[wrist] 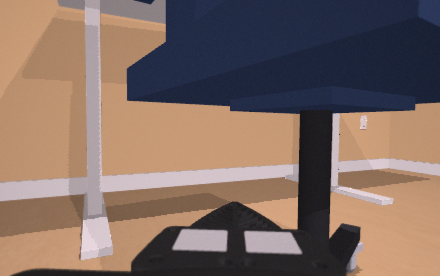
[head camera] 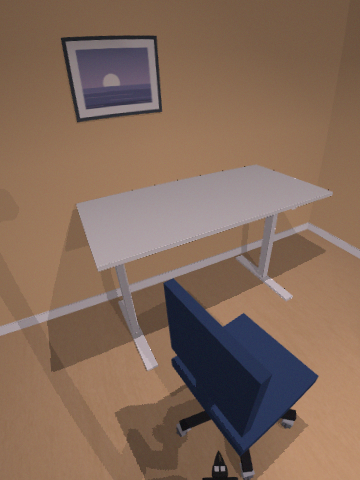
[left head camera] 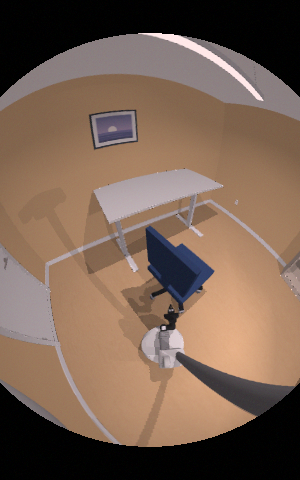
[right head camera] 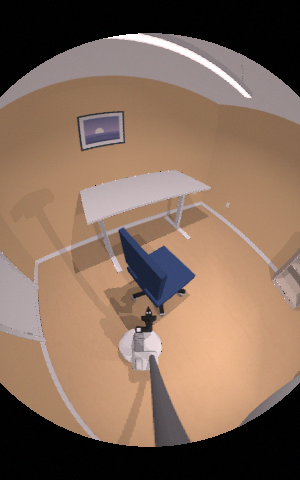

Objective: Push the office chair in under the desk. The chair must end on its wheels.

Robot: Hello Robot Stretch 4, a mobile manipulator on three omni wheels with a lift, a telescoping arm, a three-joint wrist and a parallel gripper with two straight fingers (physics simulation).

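Places are measured from the robot's base along level axes (x ahead, y up, z right), in millimetres.
Where they show: gripper, fingertip midpoint: (wrist: 234, 222) (head camera: 218, 451) (left head camera: 169, 303) (right head camera: 147, 305).
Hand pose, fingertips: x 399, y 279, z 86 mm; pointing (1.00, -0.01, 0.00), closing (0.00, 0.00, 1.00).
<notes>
After its pixels a point has its place.
The blue office chair (head camera: 215, 360) @(x 498, y 845, z 57 mm) (left head camera: 172, 267) @(x 498, y 817, z 57 mm) (right head camera: 145, 270) @(x 474, y 854, z 74 mm) stands upright on its wheeled base in front of the desk (head camera: 200, 215) @(x 1285, y 922, z 44 mm) (left head camera: 155, 192) @(x 1288, y 923, z 0 mm) (right head camera: 145, 195) @(x 1252, y 922, z 83 mm), outside the desk's front edge. Its backrest is toward the left and its seat toward the right, turned at an angle to the desk. In the wrist view, the chair's seat underside (wrist: 320, 65) @(x 444, y 382, z 149 mm) and black column (wrist: 315, 170) @(x 663, y 269, z 211 mm) are ahead, the column right of the fingers. My gripper (head camera: 218, 456) @(x 399, y 279, z 86 mm) (left head camera: 171, 307) @(x 399, y 279, z 86 mm) (right head camera: 148, 311) @(x 399, y 279, z 86 mm) (wrist: 234, 222) @(x 399, y 279, z 86 mm) is shut and empty, low near the chair's base, on the side away from the desk.
The desk's left leg (head camera: 127, 300) @(x 1219, y 352, z -440 mm) (wrist: 93, 125) @(x 1222, y 333, z -434 mm) and right leg (head camera: 268, 245) @(x 1810, y 356, z 639 mm) (wrist: 335, 150) @(x 1817, y 200, z 658 mm) have feet reaching forward on the floor. A picture (head camera: 115, 77) @(x 1740, y 1634, z -425 mm) hangs on the wall behind. A white door-like panel (left head camera: 22, 300) @(x 188, y 548, z -1462 mm) is at the left, and a pale box-like unit (right head camera: 290, 282) @(x 278, y 128, z 2653 mm) at the right.
</notes>
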